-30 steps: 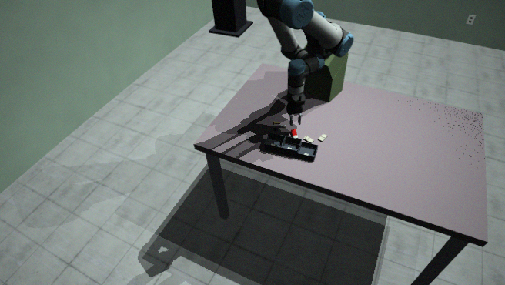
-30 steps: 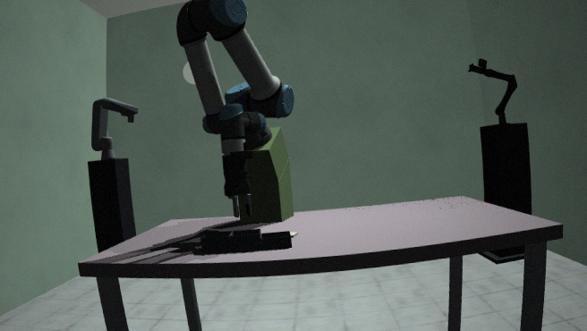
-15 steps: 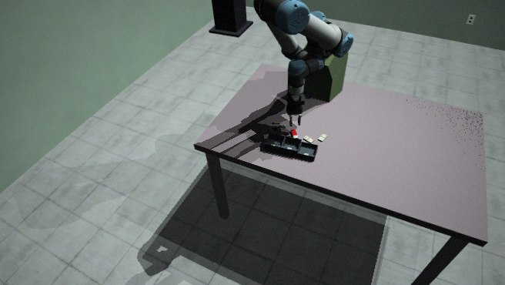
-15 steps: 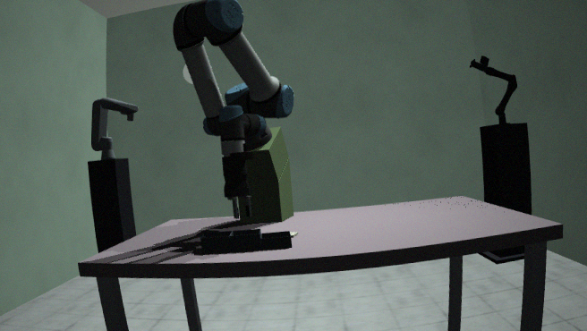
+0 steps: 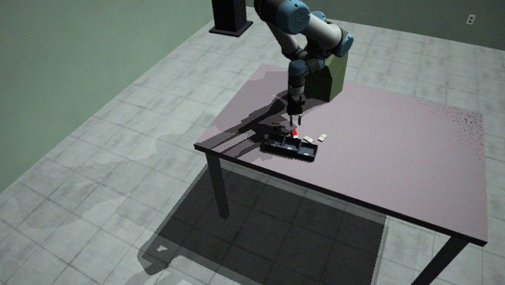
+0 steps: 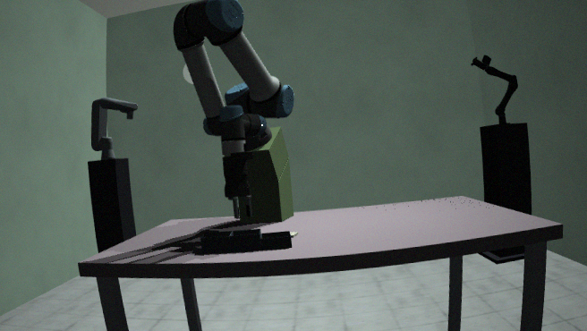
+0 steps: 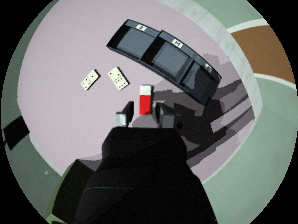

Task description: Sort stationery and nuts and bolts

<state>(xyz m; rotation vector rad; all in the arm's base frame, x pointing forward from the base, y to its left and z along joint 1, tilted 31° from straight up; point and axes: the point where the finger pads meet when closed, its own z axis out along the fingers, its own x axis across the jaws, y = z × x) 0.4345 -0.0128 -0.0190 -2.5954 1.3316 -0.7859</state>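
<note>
Now: hand 1 cm short of the red item and 9 cm above it. Also, from my hand: yellow thing (5 cm behind, 13 cm to the right, 9 cm below); small grey object (4 cm behind, 8 cm to the right, 8 cm below).
</note>
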